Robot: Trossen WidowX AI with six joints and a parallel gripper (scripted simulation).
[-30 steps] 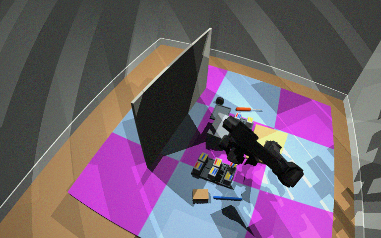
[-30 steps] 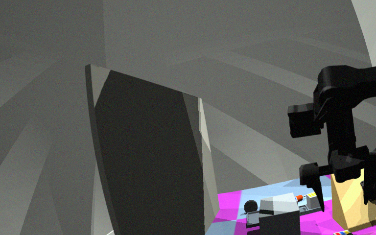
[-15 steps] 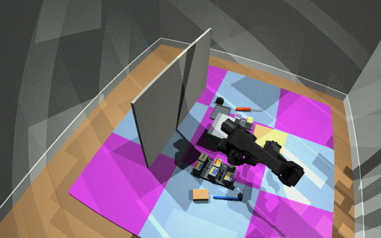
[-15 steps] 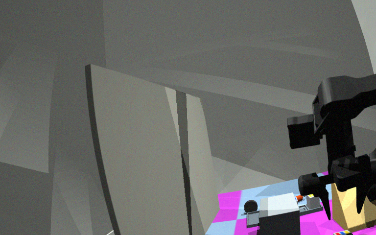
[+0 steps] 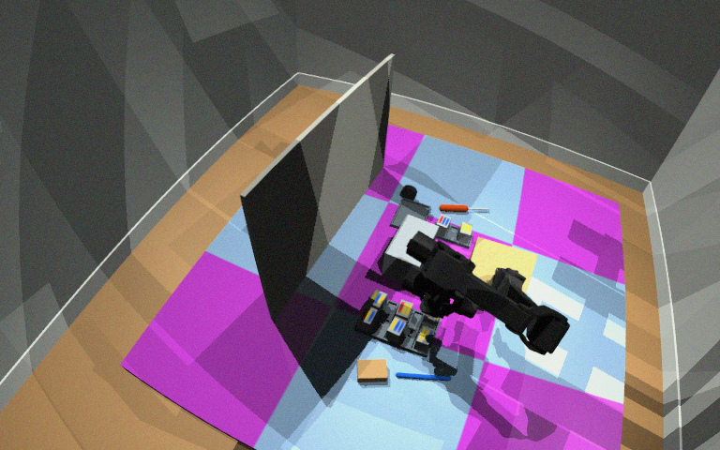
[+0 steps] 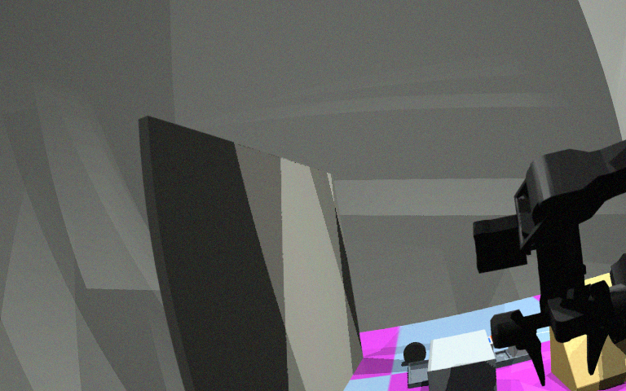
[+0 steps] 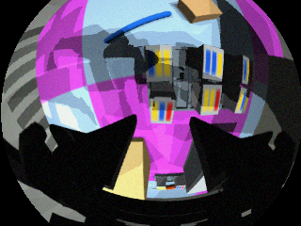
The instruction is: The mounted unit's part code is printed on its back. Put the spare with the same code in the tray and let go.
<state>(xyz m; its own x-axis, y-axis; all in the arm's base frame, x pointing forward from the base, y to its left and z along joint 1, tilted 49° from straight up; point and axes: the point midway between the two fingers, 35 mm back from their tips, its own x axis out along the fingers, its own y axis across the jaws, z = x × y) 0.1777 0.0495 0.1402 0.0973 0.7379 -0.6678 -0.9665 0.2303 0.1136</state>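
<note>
The grey box is 190 mm to the right of my gripper tip, 100 mm ahead of it and 30 mm below it. Also, from my gripper tip: blue marker pen: 150 mm to the left, 80 mm below, 10 mm behind; then brown block: 170 mm to the left, 120 mm ahead, 70 mm below; then grey holder: 330 mm to the right, 80 mm below, 20 mm behind.
</note>
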